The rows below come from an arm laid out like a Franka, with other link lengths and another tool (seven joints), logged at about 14 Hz.
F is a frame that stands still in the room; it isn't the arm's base.
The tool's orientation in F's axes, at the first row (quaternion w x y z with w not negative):
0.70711 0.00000 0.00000 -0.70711
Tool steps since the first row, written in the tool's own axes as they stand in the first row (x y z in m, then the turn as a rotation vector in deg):
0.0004 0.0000 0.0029 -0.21 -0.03 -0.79
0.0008 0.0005 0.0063 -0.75 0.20 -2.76
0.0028 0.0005 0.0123 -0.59 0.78 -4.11
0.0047 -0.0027 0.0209 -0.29 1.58 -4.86
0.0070 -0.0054 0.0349 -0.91 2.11 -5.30
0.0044 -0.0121 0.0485 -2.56 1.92 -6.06
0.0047 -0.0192 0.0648 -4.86 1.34 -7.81
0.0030 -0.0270 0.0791 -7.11 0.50 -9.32
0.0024 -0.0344 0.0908 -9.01 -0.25 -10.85
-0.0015 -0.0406 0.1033 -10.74 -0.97 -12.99
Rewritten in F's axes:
0.0000 -0.0004 0.0029 -0.03 0.21 -0.79
0.0005 -0.0008 0.0063 0.20 0.75 -2.76
0.0005 -0.0028 0.0123 0.78 0.59 -4.11
-0.0027 -0.0047 0.0209 1.58 0.29 -4.86
-0.0054 -0.0070 0.0349 2.11 0.91 -5.30
-0.0121 -0.0044 0.0485 1.92 2.56 -6.06
-0.0192 -0.0047 0.0648 1.34 4.86 -7.81
-0.0270 -0.0030 0.0791 0.50 7.11 -9.32
-0.0344 -0.0024 0.0908 -0.25 9.01 -10.85
-0.0406 0.0015 0.1033 -0.97 10.74 -12.99

